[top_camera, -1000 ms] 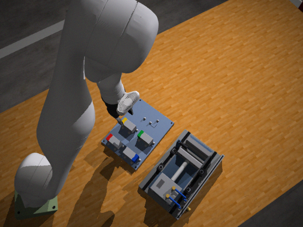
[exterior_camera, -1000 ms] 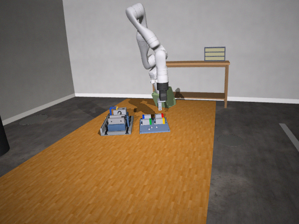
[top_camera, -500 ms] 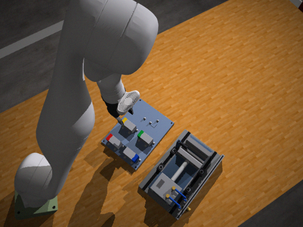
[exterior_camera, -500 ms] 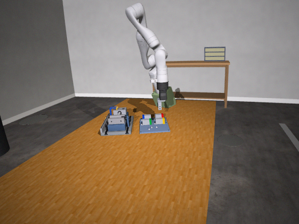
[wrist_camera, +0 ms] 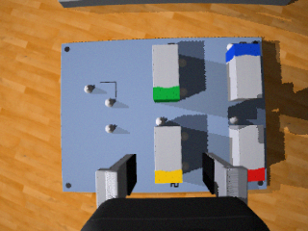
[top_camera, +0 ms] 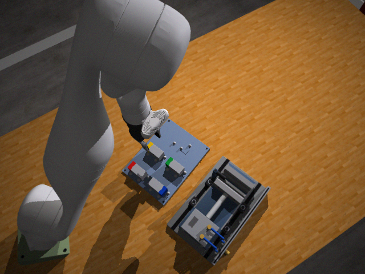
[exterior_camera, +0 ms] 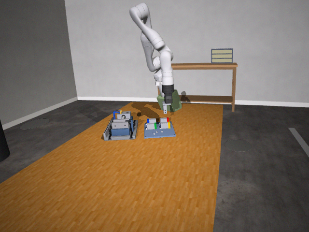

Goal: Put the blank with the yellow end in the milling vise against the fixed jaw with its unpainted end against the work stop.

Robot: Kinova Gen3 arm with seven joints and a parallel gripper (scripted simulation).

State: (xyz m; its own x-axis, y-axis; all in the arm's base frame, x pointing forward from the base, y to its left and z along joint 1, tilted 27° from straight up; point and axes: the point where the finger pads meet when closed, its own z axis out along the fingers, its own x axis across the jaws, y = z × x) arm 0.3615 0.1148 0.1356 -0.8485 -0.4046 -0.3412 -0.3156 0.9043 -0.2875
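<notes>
Now: the yellow-ended blank 11 cm below my hand. From my hand the other things lie so: blue plate (13 cm below, 4 cm to the right, 2 cm ahead); red-ended blank (11 cm below, 8 cm behind, 3 cm to the right); green-ended blank (11 cm below, 8 cm to the right, 3 cm ahead).
</notes>
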